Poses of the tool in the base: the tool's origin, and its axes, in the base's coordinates. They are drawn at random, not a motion.
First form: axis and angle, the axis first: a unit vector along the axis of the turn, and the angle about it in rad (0 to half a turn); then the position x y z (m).
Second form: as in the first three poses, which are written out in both.
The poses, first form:
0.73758, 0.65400, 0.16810, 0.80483, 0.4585, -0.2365, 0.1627
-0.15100, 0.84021, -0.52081, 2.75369, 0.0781, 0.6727, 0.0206
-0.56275, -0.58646, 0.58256, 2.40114, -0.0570, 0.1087, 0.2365
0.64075, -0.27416, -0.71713, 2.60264, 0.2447, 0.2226, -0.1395
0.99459, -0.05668, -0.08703, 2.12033, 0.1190, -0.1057, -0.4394
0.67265, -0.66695, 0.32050, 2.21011, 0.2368, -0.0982, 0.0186
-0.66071, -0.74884, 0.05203, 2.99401, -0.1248, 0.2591, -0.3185
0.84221, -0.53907, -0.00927, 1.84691, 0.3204, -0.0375, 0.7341
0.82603, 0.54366, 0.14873, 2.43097, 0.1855, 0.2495, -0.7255
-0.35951, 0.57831, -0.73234, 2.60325, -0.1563, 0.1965, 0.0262
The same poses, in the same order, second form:
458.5, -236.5, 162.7, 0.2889, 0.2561, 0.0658, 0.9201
78.1, 672.7, 20.6, -0.1482, 0.8245, -0.5110, 0.1927
-57.0, 108.7, 236.5, -0.5246, -0.5467, 0.5431, 0.3618
244.7, 222.6, -139.5, 0.6176, -0.2643, -0.6912, 0.2662
119.0, -105.7, -439.4, 0.8677, -0.0494, -0.0759, 0.4887
236.8, -98.2, 18.6, 0.6010, -0.5959, 0.2864, 0.4491
-124.8, 259.1, -318.5, -0.6589, -0.7468, 0.0519, 0.0737
320.4, -37.5, 734.1, 0.6718, -0.4300, -0.0074, 0.6031
185.5, 249.5, -725.5, 0.7744, 0.5097, 0.1394, 0.3479
-156.3, 196.5, 26.2, -0.3466, 0.5575, -0.7060, 0.2659

